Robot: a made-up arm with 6 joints. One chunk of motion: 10 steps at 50 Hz.
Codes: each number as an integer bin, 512 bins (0 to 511) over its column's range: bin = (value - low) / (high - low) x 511, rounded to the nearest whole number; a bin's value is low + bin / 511 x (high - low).
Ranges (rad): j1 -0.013..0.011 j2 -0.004..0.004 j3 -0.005..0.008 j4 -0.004..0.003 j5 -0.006..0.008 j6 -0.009..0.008
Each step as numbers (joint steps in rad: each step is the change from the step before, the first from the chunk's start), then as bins.
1 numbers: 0.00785 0.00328 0.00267 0.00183 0.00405 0.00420
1 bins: 444 465 301 426 367 397
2 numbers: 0.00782 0.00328 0.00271 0.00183 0.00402 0.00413
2 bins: 443 465 303 426 366 395
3 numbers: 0.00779 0.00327 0.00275 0.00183 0.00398 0.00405
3 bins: 443 464 305 426 364 392
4 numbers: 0.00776 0.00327 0.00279 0.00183 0.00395 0.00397
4 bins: 442 464 306 426 363 390
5 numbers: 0.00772 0.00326 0.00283 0.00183 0.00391 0.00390
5 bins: 441 464 308 426 362 388
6 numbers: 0.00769 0.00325 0.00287 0.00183 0.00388 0.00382
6 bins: 441 463 309 426 361 385
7 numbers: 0.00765 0.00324 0.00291 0.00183 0.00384 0.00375
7 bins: 440 462 311 426 359 383
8 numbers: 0.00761 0.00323 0.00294 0.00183 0.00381 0.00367
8 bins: 439 462 312 426 358 381
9 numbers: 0.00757 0.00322 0.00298 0.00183 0.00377 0.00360
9 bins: 438 461 314 426 357 379
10 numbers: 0.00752 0.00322 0.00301 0.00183 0.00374 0.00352
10 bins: 437 461 315 426 356 376
